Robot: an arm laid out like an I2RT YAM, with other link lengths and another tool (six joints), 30 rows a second.
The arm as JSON. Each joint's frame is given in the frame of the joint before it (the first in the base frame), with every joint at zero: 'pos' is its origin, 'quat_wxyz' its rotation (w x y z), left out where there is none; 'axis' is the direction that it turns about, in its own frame. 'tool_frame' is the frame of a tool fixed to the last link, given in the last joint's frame.
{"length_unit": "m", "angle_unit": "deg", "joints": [
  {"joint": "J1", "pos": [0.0, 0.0, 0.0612], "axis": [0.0, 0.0, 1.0]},
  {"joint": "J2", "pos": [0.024, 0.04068, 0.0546], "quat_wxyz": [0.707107, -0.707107, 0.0, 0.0], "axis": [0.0, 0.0, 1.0]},
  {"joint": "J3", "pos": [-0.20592, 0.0, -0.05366], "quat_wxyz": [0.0, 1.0, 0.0, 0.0], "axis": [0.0, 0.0, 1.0]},
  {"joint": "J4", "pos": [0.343, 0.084, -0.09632], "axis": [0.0, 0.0, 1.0]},
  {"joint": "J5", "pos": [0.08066, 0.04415, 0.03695], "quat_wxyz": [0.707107, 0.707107, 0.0, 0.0], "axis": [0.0, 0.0, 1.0]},
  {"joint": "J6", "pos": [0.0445, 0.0, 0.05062], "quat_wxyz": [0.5, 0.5, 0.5, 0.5], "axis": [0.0, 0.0, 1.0]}
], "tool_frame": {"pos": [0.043, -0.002, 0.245], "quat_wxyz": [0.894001, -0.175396, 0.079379, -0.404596]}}
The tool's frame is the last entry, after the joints.
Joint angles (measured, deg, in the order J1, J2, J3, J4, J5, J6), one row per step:
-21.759 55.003 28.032 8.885 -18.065 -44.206
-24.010 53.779 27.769 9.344 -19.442 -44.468
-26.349 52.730 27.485 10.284 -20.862 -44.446
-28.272 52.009 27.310 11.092 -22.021 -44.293
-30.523 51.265 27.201 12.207 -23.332 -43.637
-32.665 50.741 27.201 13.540 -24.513 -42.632
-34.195 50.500 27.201 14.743 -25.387 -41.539
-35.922 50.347 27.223 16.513 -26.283 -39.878
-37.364 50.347 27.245 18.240 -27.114 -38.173
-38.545 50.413 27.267 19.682 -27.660 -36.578
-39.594 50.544 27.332 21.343 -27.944 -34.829
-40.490 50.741 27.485 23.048 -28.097 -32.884
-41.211 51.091 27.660 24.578 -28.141 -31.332
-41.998 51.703 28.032 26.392 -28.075 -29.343
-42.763 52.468 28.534 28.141 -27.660 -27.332
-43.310 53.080 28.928 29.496 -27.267 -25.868
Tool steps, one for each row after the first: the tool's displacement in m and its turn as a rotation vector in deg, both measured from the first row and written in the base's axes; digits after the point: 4 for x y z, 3 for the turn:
-0.0040 -0.0165 0.0126 -0.424 -1.454 -0.863
-0.0085 -0.0338 0.0260 -0.778 -3.162 -1.843
-0.0127 -0.0481 0.0365 -0.998 -4.507 -2.681
-0.0182 -0.0651 0.0496 -0.970 -6.233 -3.802
-0.0238 -0.0817 0.0629 -0.773 -8.041 -4.985
-0.0281 -0.0935 0.0724 -0.377 -9.455 -5.849
-0.0334 -0.1075 0.0844 0.242 -11.339 -6.942
-0.0381 -0.1187 0.0945 0.966 -13.040 -7.775
-0.0424 -0.1285 0.1021 1.711 -14.413 -8.587
-0.0467 -0.1382 0.1109 2.440 -15.959 -9.492
-0.0507 -0.1470 0.1201 3.302 -17.584 -10.348
-0.0540 -0.1546 0.1272 3.947 -18.913 -11.072
-0.0576 -0.1636 0.1355 4.858 -20.496 -11.958
-0.0618 -0.1743 0.1436 5.789 -22.059 -13.133
-0.0650 -0.1823 0.1497 6.422 -23.271 -14.026

